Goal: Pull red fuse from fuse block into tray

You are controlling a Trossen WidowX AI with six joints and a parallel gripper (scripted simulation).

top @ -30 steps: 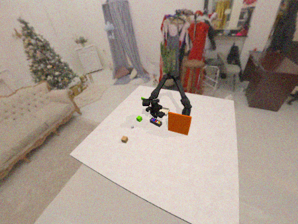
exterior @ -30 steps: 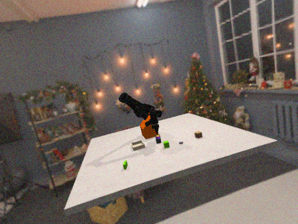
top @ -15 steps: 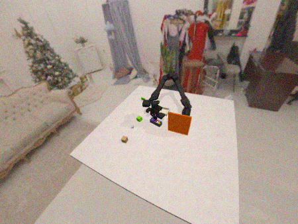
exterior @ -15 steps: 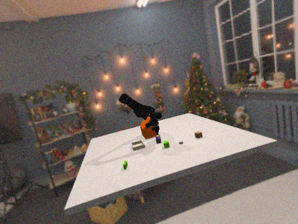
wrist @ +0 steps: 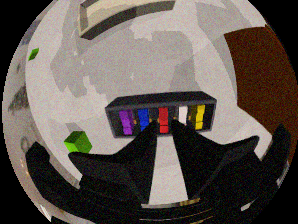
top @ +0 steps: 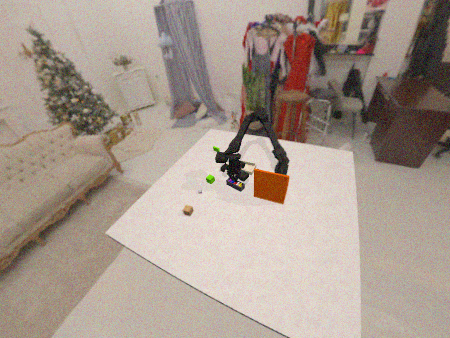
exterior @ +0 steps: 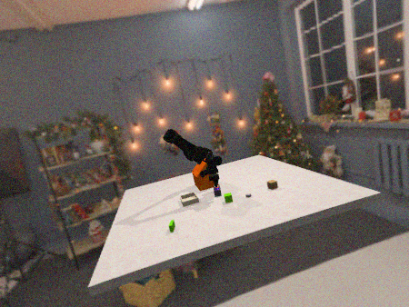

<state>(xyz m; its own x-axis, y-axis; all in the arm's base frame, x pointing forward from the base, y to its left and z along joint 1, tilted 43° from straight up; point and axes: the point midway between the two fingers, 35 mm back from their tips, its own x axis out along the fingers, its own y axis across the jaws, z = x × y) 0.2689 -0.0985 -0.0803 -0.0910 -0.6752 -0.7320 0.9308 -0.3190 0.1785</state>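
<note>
The red fuse is 2 cm below my gripper tip. From my gripper tip the other things lie so: cream tray: 2 cm behind, 19 cm to the right, 4 cm below; then brown cube: 21 cm ahead, 28 cm to the left, 2 cm below; then grey piece: 21 cm ahead, 11 cm to the left, 4 cm below.
</note>
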